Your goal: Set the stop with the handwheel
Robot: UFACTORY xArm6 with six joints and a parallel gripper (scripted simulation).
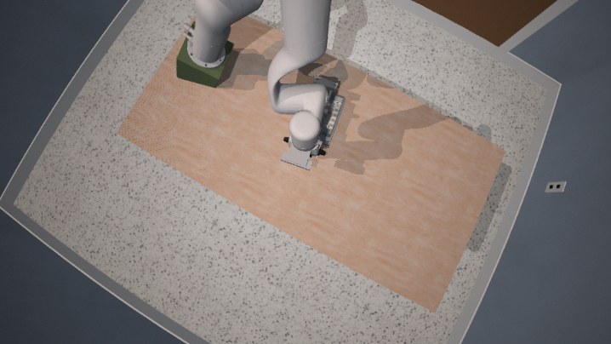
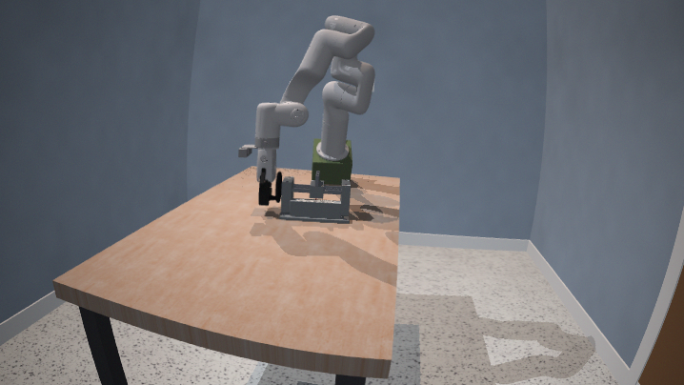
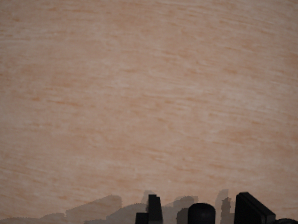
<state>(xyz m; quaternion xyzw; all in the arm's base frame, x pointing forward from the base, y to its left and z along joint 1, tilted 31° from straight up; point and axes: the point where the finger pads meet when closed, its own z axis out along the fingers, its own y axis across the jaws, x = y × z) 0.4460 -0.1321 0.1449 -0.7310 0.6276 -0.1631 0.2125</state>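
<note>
Right now the crank handle is 1 cm to the left of my hand. Round my hand: black handwheel: 1 cm behind, 2 cm to the left, 1 cm above; stop carriage: 3 cm behind, 15 cm to the left, 5 cm above.
</note>
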